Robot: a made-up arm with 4 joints. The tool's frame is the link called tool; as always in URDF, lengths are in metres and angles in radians.
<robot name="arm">
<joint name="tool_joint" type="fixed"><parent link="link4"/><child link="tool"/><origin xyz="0.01 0.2 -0.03" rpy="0 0 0"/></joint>
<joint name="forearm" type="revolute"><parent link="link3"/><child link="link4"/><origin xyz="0.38 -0.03 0.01" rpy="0 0 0"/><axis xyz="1 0 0"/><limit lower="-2.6" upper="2.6"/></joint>
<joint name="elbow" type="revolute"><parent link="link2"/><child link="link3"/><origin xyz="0.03 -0.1 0.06" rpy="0 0 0"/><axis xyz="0 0 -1"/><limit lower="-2.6" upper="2.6"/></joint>
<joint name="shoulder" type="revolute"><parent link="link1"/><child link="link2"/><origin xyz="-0.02 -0.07 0.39" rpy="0 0 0"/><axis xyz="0 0 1"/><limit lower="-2.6" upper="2.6"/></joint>
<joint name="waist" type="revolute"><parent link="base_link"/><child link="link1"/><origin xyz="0 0 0.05" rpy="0 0 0"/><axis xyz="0 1 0"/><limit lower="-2.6" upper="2.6"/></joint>
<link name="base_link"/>
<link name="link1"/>
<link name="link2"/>
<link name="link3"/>
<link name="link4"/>
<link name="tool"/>
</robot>
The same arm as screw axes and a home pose.
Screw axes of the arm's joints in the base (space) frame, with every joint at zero. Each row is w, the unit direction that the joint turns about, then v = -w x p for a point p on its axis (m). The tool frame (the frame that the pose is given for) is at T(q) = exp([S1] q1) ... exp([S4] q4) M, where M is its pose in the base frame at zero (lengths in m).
S1: w 0 1 0 v -0.0500 0.0000 0.0000
S2: w 0 0 1 v -0.0700 0.0200 0.0000
S3: w 0 0 -1 v 0.1700 0.0100 0.0000
S4: w 1 0 0 v 0.0000 0.5100 0.2000
M =
1 0 0 0.4000
0 1 0 0.0000
0 0 1 0.4800
0 0 0 1
Joint limits (deg, base to tool): -148.97..148.97 -148.97..148.97 -148.97..148.97 -148.97..148.97

